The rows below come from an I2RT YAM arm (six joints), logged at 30 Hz.
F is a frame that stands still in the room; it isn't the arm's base.
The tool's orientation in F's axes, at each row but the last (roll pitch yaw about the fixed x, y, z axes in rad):
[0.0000 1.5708 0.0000]
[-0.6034 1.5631 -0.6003]
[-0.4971 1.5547 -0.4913]
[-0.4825 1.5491 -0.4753]
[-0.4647 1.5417 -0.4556]
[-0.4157 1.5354 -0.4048]
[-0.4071 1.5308 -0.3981]
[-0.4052 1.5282 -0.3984]
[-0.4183 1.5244 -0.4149]
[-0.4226 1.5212 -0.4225]
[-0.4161 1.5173 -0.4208]
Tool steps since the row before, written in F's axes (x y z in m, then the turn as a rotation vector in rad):
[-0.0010 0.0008 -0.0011 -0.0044 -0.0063 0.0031]
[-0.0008 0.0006 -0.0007 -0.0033 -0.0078 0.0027]
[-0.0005 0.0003 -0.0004 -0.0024 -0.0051 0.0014]
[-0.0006 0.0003 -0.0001 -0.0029 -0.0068 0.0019]
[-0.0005 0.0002 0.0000 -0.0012 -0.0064 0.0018]
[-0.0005 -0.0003 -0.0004 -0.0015 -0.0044 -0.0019]
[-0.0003 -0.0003 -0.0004 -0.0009 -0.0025 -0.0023]
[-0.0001 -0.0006 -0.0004 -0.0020 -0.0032 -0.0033]
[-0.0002 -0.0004 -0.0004 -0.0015 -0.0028 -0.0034]
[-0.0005 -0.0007 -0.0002 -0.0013 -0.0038 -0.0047]
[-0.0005 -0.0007 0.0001 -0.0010 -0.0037 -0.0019]
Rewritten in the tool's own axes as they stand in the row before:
[0.0011 0.0008 -0.0010 -0.0031 -0.0063 -0.0044]
[0.0007 0.0006 -0.0008 -0.0027 -0.0078 -0.0033]
[0.0004 0.0003 -0.0005 -0.0014 -0.0051 -0.0024]
[0.0001 0.0003 -0.0006 -0.0019 -0.0068 -0.0029]
[0.0000 0.0002 -0.0005 -0.0017 -0.0064 -0.0012]
[0.0004 -0.0003 -0.0005 0.0019 -0.0044 -0.0016]
[0.0004 -0.0003 -0.0003 0.0023 -0.0025 -0.0010]
[0.0004 -0.0006 -0.0001 0.0033 -0.0031 -0.0022]
[0.0004 -0.0004 -0.0002 0.0034 -0.0027 -0.0017]
[0.0002 -0.0007 -0.0005 0.0047 -0.0037 -0.0015]
[-0.0001 -0.0007 -0.0005 0.0019 -0.0037 -0.0011]

